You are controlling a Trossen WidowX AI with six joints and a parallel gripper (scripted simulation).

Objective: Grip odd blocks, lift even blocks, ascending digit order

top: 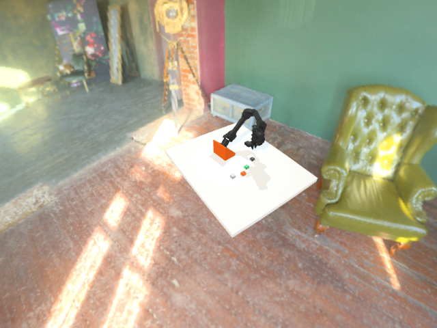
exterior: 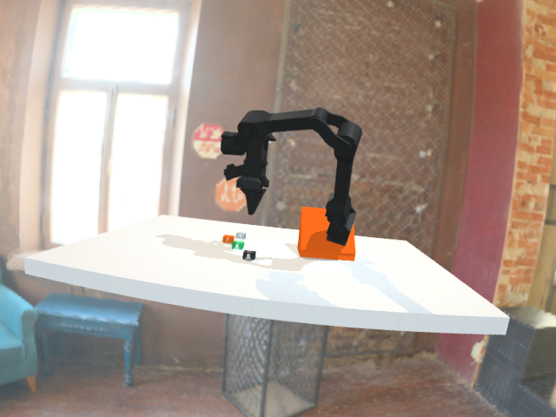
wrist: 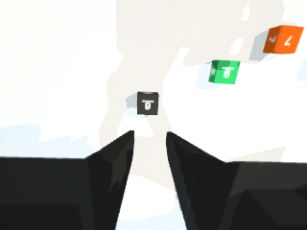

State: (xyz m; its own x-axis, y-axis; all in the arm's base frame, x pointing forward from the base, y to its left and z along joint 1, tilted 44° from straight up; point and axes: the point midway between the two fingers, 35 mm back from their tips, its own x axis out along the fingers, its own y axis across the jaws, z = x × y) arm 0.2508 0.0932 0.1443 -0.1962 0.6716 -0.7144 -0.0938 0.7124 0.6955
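My gripper tip is now 110 mm short of the orange block, 170 mm to the left of it and 110 mm above it. The rest, counted from my gripper tip: grey block 100 mm ahead, 260 mm to the right, 110 mm below; black block 110 mm below; green block 60 mm ahead, 100 mm to the right, 110 mm below.
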